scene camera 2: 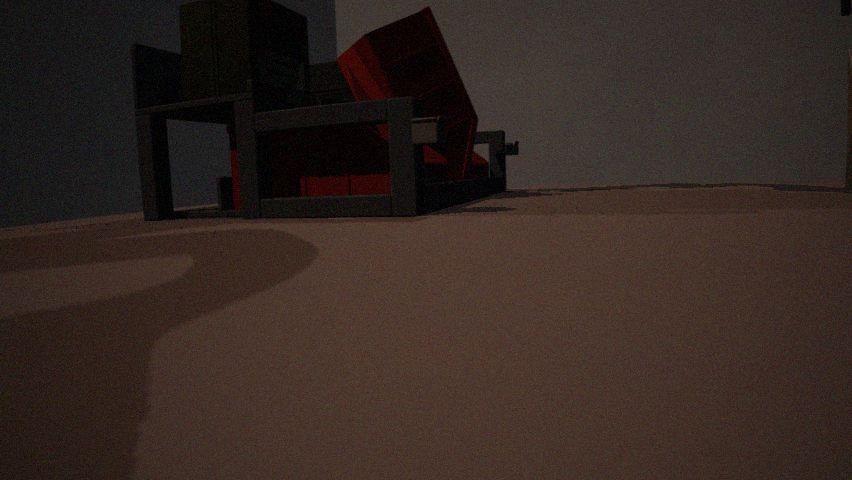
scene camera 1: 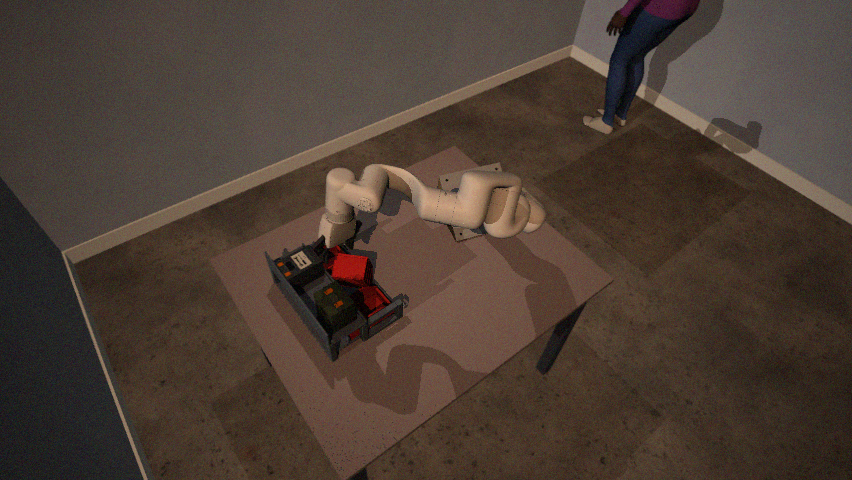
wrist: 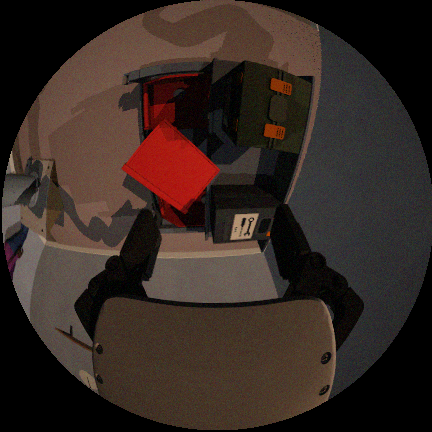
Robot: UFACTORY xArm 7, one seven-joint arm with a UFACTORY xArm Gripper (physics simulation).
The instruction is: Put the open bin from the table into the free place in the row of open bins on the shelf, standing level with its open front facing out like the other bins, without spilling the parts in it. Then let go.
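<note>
The red open bin is tipped steeply and turned askew at the middle of the row on the grey shelf. A closed red face is uppermost in the wrist view; its open front and any parts in it are hidden there. One red row bin stands at one side of it and another red row bin at the other, partly covered. My gripper is open and empty, above the shelf end and apart from the tipped bin.
A dark green case with orange latches and a black case with a pale label stand on the shelf's upper deck, beside the bins. The shelf stands on the table. A person stands by the far wall.
</note>
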